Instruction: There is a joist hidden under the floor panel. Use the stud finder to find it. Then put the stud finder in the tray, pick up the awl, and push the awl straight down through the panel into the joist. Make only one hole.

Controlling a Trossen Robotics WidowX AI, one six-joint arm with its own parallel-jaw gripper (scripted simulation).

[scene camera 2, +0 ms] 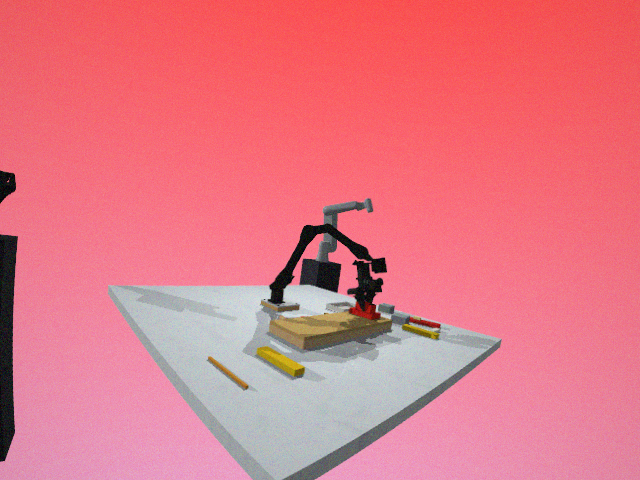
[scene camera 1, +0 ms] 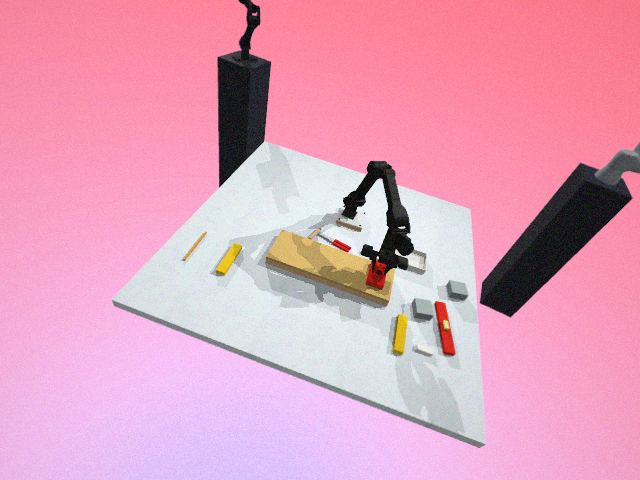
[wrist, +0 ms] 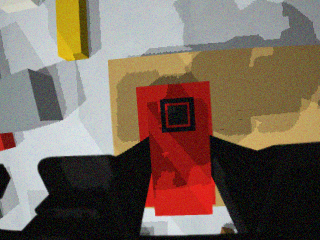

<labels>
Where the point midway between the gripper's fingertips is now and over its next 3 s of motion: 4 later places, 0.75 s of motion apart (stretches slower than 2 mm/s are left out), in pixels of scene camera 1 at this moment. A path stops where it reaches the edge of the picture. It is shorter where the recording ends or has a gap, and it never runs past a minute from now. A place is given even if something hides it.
My gripper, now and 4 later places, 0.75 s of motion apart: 377,274; 362,268; 347,264; 333,258; 318,253
</labels>
